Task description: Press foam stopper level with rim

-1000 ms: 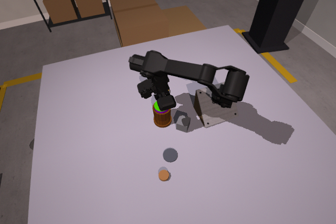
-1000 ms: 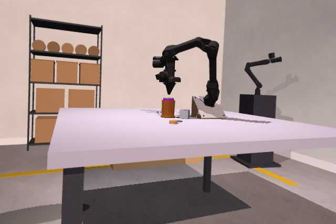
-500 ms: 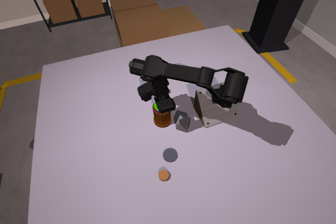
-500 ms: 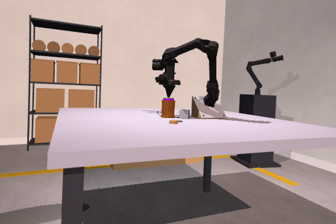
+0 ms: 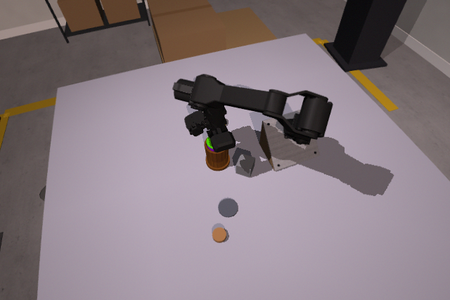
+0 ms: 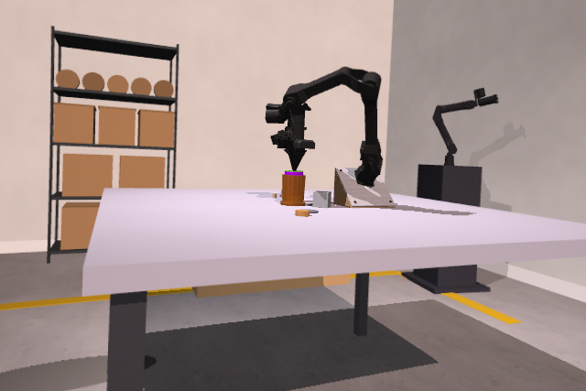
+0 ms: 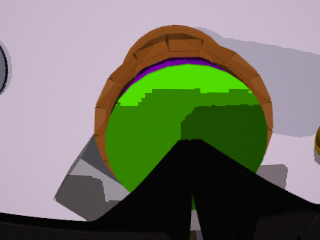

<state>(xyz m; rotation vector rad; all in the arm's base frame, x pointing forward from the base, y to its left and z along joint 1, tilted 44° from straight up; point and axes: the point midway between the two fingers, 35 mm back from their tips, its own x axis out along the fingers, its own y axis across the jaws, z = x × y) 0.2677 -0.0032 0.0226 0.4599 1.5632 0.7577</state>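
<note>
Right now the bright green foam stopper is 50 mm below my hand. The rest, counted from my hand: orange disc: 40 mm ahead, 260 mm to the left, 140 mm below; grey cube: 80 mm behind, 50 mm to the left, 120 mm below; dark grey disc: 180 mm to the left, 150 mm below.
</note>
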